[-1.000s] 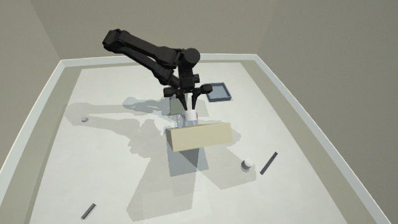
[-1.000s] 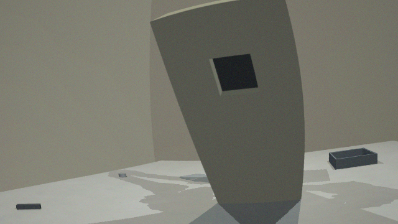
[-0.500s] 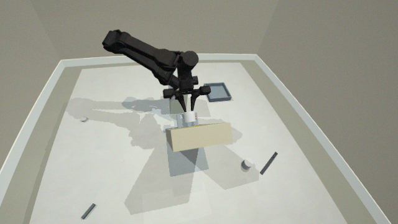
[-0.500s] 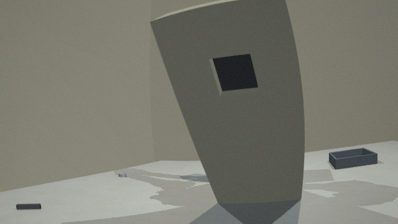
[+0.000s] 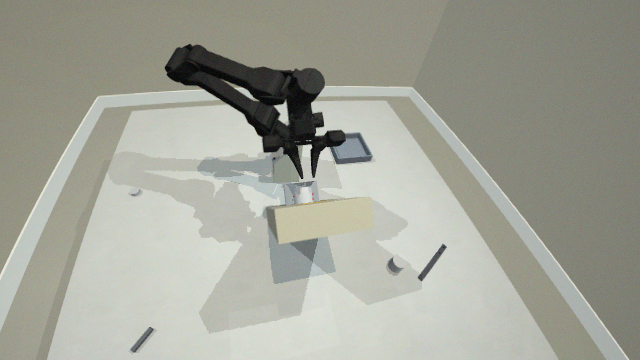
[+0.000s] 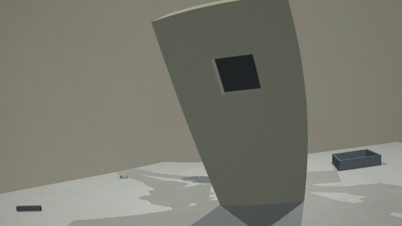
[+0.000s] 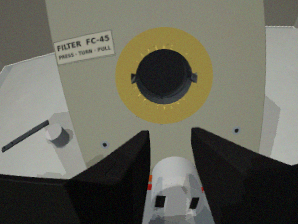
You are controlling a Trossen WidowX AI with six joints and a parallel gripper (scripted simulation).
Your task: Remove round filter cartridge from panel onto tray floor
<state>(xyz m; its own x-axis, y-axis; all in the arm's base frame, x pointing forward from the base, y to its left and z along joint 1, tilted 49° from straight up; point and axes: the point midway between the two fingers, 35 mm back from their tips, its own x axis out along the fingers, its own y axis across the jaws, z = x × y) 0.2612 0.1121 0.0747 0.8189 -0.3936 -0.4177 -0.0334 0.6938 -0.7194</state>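
Right now my gripper tip is 80 mm above the round filter cartridge and 20 mm past it. Round my gripper tip: tray 380 mm behind, 260 mm to the left, 260 mm below; service panel 100 mm below, 30 mm ahead.
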